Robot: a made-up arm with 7 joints.
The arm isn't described. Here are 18 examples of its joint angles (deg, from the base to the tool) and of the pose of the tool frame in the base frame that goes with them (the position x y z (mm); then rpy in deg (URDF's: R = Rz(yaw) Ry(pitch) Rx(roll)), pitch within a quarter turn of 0, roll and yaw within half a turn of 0).
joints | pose
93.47 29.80 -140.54 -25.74 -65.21 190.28 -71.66 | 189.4 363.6 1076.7 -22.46 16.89 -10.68
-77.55 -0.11 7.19 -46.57 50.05 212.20 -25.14 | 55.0 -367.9 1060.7 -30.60 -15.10 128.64
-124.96 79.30 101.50 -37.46 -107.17 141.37 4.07 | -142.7 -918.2 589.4 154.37 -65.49 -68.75
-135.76 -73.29 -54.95 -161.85 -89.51 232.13 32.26 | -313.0 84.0 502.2 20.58 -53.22 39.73
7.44 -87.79 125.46 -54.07 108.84 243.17 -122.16 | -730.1 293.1 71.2 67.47 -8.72 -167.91
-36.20 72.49 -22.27 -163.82 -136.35 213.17 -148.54 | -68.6 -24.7 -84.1 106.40 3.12 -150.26
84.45 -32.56 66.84 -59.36 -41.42 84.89 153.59 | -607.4 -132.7 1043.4 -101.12 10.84 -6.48
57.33 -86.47 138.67 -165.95 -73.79 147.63 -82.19 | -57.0 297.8 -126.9 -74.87 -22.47 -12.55
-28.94 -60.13 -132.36 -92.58 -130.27 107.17 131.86 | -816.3 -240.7 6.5 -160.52 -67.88 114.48
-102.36 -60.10 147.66 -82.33 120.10 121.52 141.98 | 599.3 628.5 -25.5 115.75 3.37 -166.04
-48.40 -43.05 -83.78 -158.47 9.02 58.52 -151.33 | -168.9 -444.7 105.8 64.57 -69.88 161.50
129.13 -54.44 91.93 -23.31 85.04 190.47 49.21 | 235.7 -645.7 849.8 -45.09 -19.46 170.09
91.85 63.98 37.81 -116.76 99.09 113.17 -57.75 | -449.7 376.5 -253.7 -77.43 32.54 107.02
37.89 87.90 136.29 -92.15 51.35 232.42 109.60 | 76.9 637.8 678.5 87.47 9.18 -170.61
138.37 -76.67 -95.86 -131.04 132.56 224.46 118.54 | 409.0 339.4 164.3 173.65 -44.21 133.13
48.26 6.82 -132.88 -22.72 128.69 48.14 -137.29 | 156.4 -127.3 1247.9 125.61 22.29 160.82
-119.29 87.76 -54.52 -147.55 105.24 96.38 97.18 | -339.2 382.7 -75.5 167.45 -15.45 -3.62
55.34 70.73 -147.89 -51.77 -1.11 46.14 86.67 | 571.1 264.7 992.5 -118.39 -32.75 157.63
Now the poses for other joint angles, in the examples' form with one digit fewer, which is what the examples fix.
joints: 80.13 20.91 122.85 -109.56 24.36 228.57 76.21
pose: -576 -81 692 -57.3 30.3 100.6
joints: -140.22 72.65 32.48 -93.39 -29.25 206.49 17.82
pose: -236 -703 -88 -133.7 -40.4 -145.7
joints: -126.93 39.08 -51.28 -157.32 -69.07 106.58 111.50
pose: -366 137 -140 76.0 -27.6 173.8
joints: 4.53 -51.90 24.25 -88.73 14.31 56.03 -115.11
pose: 94 342 1059 171.4 14.4 146.4
